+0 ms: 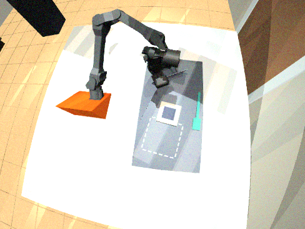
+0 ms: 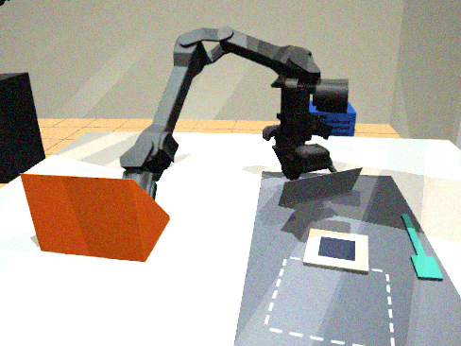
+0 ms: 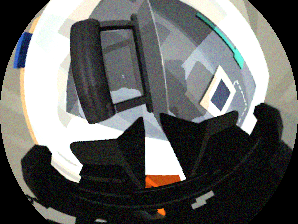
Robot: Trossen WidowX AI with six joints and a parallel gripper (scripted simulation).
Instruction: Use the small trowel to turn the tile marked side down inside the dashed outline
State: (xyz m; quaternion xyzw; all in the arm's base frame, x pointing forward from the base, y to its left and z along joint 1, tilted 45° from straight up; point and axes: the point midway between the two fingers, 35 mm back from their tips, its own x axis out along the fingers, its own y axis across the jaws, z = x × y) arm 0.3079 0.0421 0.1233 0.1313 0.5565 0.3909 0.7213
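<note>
The small trowel lies 7 cm ahead of my gripper tip, 7 cm to the left of it and 1 cm below it. Also, from my gripper tip: tile (7 cm ahead, 17 cm to the right, 6 cm below); teal flat tool (23 cm ahead, 17 cm to the right, 6 cm below); grey mat (9 cm ahead, 14 cm to the right, 8 cm below).
</note>
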